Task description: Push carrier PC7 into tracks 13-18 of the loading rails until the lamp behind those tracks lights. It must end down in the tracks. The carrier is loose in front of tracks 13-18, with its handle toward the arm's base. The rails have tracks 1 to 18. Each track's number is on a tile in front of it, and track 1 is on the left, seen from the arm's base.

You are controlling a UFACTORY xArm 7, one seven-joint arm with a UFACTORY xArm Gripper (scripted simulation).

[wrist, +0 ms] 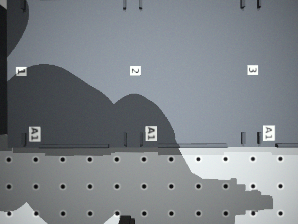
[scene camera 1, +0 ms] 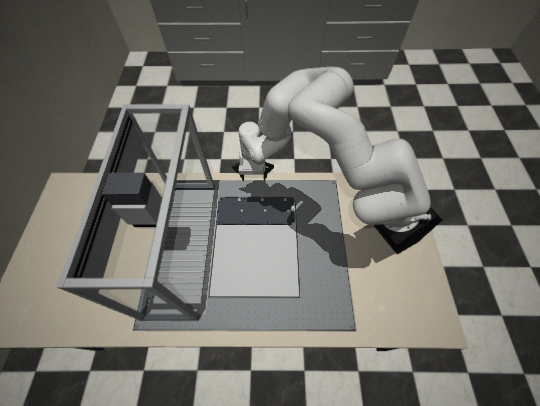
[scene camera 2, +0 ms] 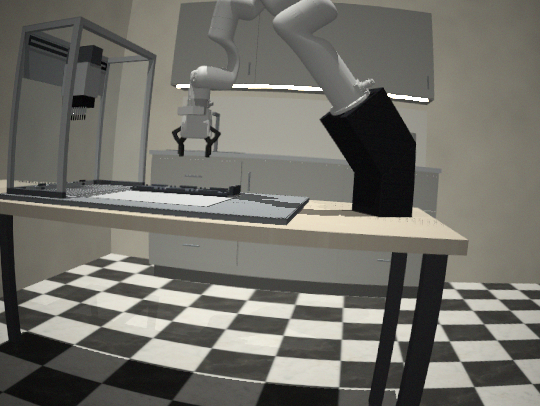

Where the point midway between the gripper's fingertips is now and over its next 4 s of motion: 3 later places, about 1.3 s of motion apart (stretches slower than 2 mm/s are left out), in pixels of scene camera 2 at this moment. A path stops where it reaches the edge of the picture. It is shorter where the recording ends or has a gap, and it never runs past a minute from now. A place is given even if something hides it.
The gripper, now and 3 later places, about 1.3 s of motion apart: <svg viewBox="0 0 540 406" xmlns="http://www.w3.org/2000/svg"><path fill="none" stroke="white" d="M194 156L193 173L192 185L192 188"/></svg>
